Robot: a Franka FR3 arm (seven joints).
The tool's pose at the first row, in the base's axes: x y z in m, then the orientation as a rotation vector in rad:
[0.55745, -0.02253, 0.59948, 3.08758, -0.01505, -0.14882]
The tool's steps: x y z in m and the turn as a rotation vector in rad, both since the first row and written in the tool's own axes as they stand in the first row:
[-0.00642, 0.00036, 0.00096, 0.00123, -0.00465, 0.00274]
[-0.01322, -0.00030, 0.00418, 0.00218, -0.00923, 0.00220]
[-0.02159, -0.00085, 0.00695, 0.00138, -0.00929, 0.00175]
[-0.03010, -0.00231, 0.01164, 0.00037, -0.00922, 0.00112]
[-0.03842, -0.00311, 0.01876, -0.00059, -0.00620, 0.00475]
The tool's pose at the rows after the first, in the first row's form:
[0.55096, -0.02286, 0.59916, 3.08832, -0.01956, -0.15594]
[0.54389, -0.02228, 0.59658, 3.08896, -0.01898, -0.16307]
[0.53530, -0.02177, 0.59460, 3.08818, -0.01822, -0.16315]
[0.52639, -0.02044, 0.59068, 3.08721, -0.01717, -0.16302]
[0.51742, -0.01989, 0.58436, 3.08628, -0.02257, -0.15817]

